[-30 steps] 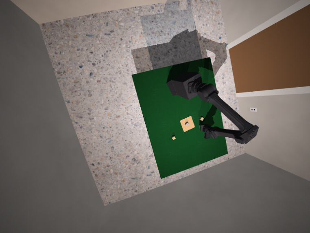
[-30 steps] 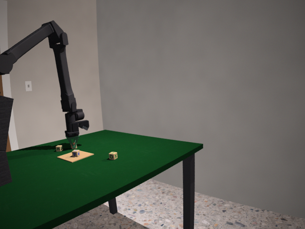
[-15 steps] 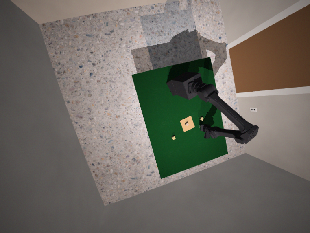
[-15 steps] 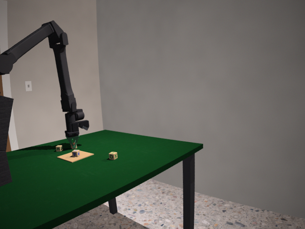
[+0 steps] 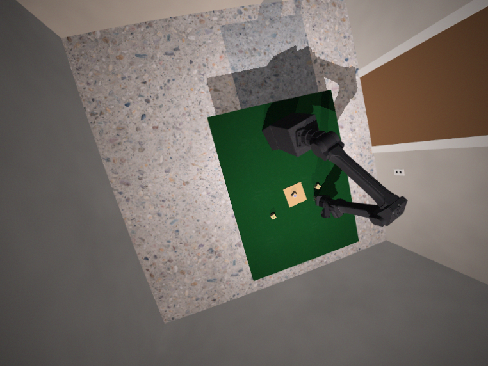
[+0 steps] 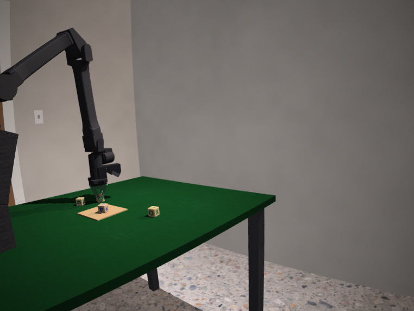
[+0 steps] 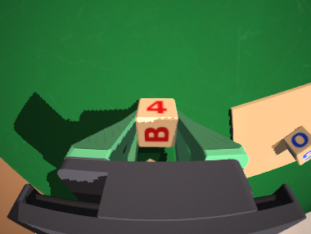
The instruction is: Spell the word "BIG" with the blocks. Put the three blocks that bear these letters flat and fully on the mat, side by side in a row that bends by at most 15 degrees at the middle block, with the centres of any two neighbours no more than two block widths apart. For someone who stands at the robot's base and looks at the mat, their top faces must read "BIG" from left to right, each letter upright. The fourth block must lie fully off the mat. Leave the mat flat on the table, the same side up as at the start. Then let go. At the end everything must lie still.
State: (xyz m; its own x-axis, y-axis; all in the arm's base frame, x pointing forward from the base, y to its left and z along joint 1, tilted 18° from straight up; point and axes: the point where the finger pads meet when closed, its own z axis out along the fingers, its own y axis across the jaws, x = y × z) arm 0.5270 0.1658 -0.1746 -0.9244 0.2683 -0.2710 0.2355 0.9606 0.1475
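The tan mat lies 7 cm behind my hand, 15 cm to the right of it and 1 cm below it. Also, from my hand: I block 8 cm behind, 3 cm to the left; then B block right at my hand.
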